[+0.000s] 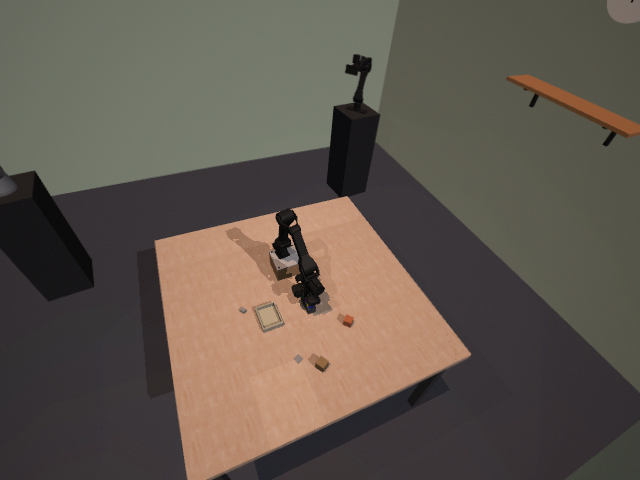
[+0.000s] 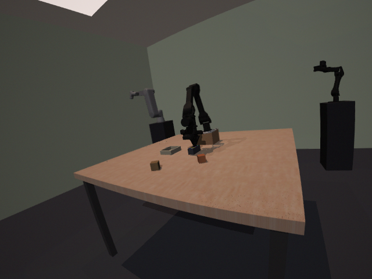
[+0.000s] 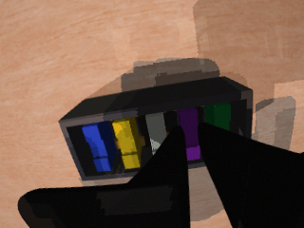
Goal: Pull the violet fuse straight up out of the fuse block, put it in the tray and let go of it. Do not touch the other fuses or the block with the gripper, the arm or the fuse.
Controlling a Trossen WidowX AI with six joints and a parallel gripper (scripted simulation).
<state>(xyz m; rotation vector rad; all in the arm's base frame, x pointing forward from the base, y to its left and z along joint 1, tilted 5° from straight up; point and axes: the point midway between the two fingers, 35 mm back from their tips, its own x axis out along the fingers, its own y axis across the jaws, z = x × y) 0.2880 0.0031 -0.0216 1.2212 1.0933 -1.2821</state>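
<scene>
The tray lies 210 mm to the right of my gripper tip and 30 mm below it. From my gripper tip the other things lie so: orange cube 200 mm ahead, 130 mm to the left, 20 mm below; violet fuse 10 mm below; brown cube 330 mm ahead, 100 mm to the right, 10 mm below.
</scene>
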